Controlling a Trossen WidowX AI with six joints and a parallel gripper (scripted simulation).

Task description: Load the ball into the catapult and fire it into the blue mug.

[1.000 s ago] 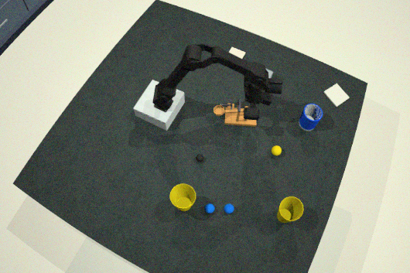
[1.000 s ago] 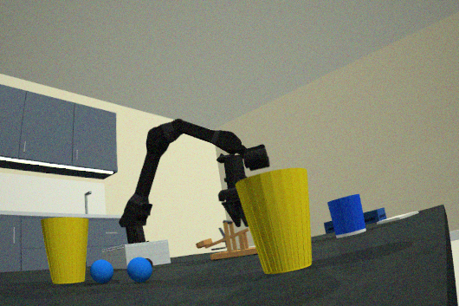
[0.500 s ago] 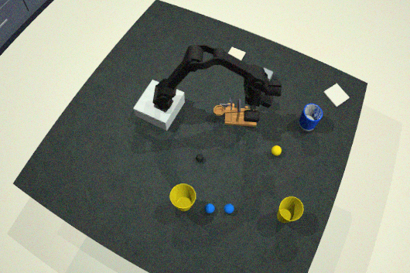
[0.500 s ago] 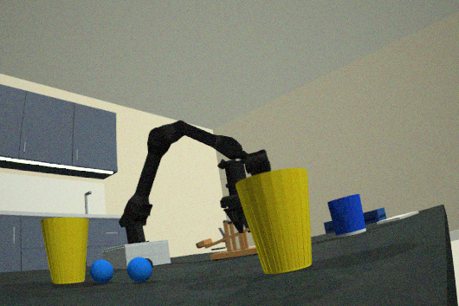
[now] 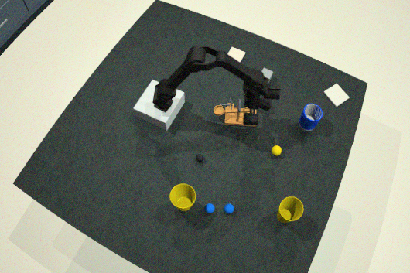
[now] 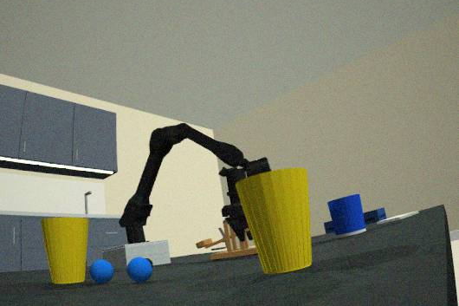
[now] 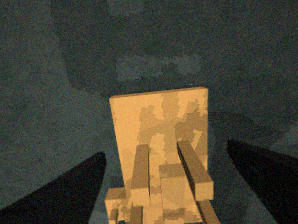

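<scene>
Right now the dark ball is 9 cm behind my gripper tip, 28 cm to the right of it and 2 cm below it. From my gripper tip the other things lie so: yellow ball 18 cm ahead, 9 cm to the right, 2 cm below; then wooden catapult 7 cm behind, 2 cm to the right, 1 cm above; then grey block 2 cm behind, 24 cm to the left, 2 cm below.
</scene>
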